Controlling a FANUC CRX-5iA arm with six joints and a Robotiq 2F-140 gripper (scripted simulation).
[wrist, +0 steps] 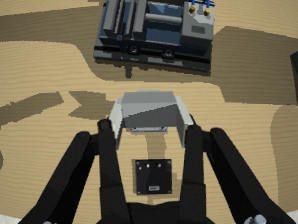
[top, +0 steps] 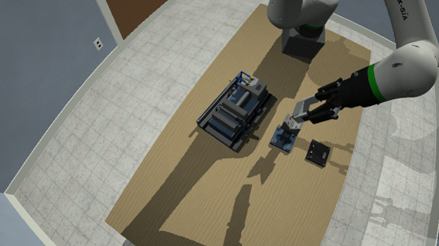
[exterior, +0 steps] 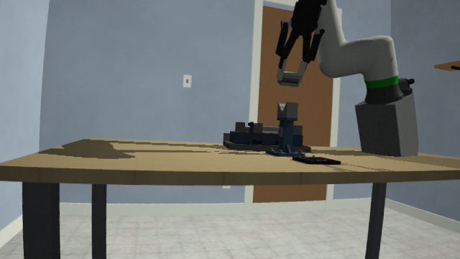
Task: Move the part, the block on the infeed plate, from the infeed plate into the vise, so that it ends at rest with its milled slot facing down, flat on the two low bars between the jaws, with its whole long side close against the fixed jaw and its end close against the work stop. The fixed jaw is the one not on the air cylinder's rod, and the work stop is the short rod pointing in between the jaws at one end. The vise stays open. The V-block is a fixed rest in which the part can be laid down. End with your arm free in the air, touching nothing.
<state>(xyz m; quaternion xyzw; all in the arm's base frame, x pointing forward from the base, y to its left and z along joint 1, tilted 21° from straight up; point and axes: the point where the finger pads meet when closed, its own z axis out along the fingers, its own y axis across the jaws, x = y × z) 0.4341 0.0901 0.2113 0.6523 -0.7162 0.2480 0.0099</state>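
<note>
My gripper is now 1 cm to the left of the part and 3 cm above it. Round my hand: V-block post 1 cm to the right, 20 cm below; then air cylinder rod 4 cm behind, 23 cm to the right, 18 cm below; then work stop rod 6 cm ahead, 19 cm to the right, 17 cm below.
</note>
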